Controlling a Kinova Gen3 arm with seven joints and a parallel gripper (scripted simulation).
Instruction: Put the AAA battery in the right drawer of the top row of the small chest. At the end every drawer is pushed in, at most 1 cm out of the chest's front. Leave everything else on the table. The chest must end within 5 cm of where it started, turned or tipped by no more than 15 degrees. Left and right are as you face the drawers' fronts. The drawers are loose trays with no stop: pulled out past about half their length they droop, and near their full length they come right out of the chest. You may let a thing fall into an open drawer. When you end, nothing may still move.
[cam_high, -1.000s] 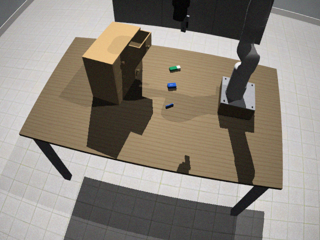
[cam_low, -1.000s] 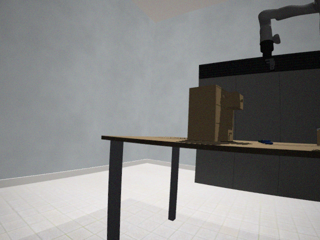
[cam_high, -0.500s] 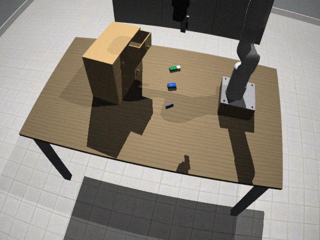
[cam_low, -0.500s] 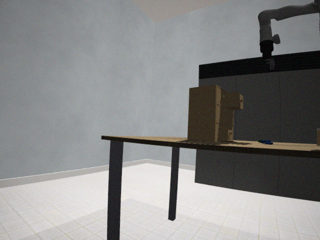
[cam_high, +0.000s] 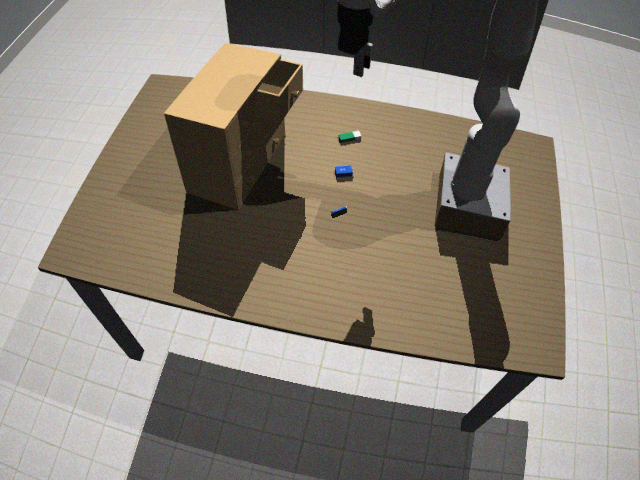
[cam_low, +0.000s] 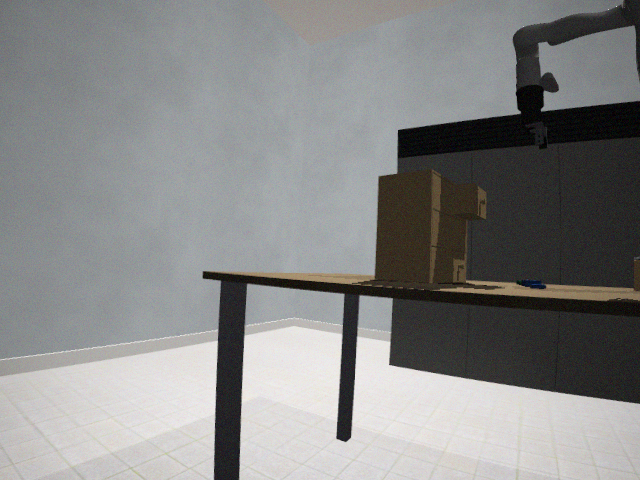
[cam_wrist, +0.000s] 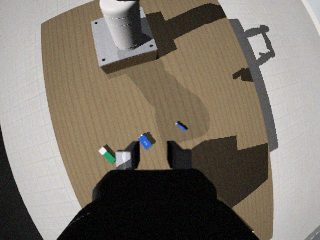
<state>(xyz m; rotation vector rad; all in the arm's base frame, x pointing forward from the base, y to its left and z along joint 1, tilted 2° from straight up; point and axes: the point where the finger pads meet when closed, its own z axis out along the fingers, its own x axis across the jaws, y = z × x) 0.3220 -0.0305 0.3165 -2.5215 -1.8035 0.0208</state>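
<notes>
Now: the AAA battery 20 mm ahead of my hand, 110 mm to the left of it and 410 mm below it. Round my hand: blue block: 20 mm ahead, 30 mm to the right, 410 mm below; green-and-white block: 20 mm ahead, 170 mm to the right, 410 mm below.
</notes>
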